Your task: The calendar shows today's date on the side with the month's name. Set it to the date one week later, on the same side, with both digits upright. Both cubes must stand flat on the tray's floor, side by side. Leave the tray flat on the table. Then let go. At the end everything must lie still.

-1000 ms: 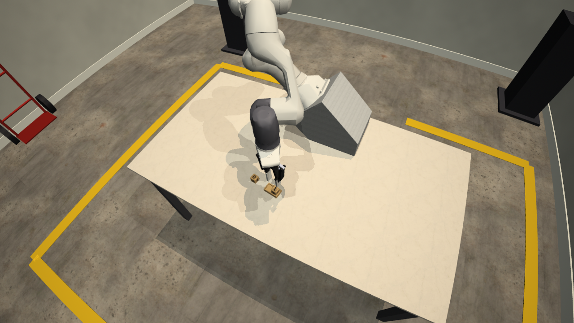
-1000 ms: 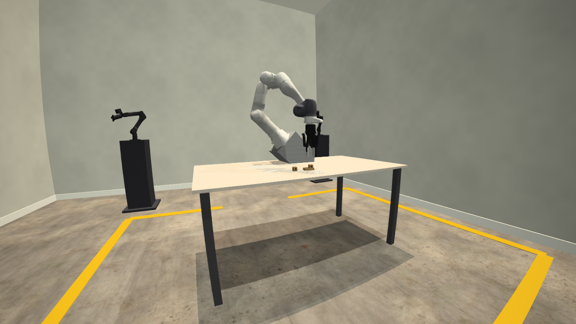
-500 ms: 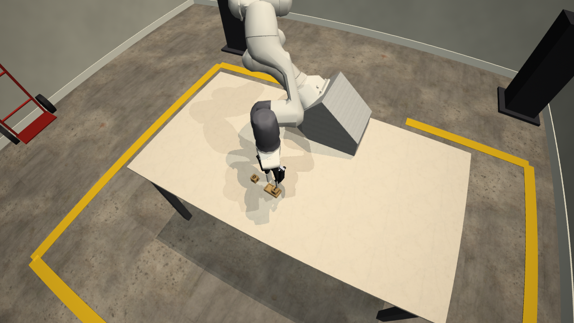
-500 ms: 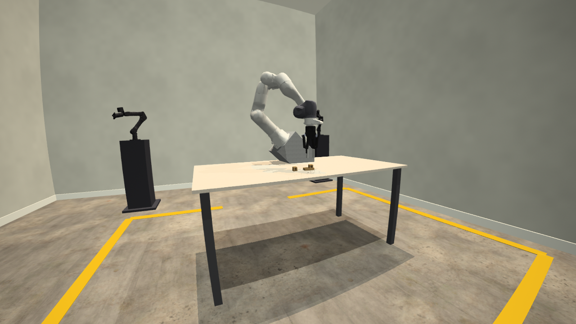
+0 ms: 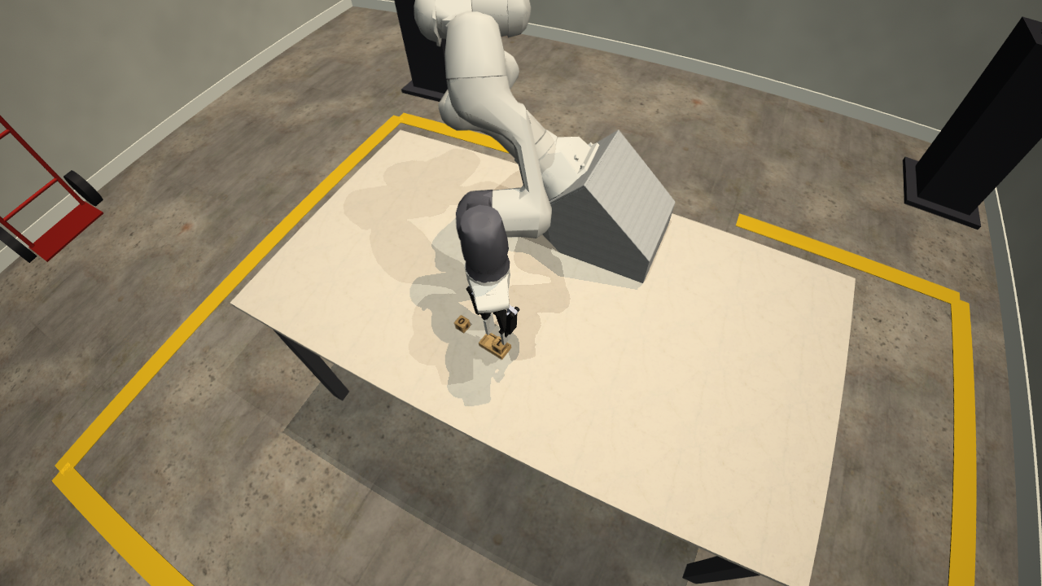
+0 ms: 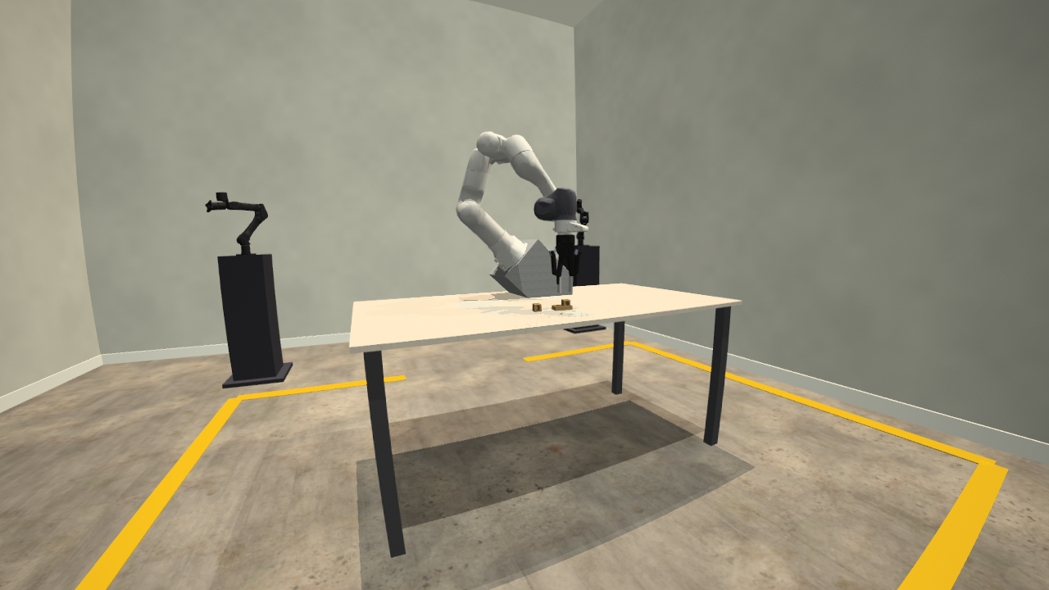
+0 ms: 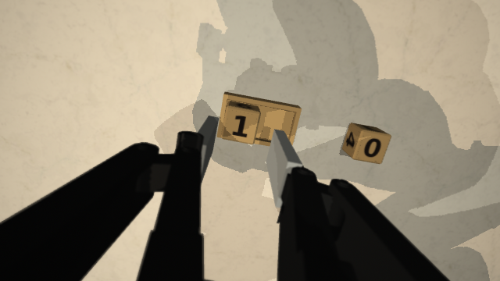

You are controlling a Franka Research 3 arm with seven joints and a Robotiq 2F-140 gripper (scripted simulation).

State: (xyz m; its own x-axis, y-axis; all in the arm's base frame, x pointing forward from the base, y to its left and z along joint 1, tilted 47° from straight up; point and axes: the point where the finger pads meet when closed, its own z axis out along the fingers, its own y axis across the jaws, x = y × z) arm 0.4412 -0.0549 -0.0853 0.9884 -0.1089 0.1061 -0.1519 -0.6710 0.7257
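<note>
Right now the wooden tray is 9 cm below my hand and 1 cm to the right of it. Also, from my hand: wooden digit cube: 12 cm to the right, 8 cm below, 1 cm behind.
</note>
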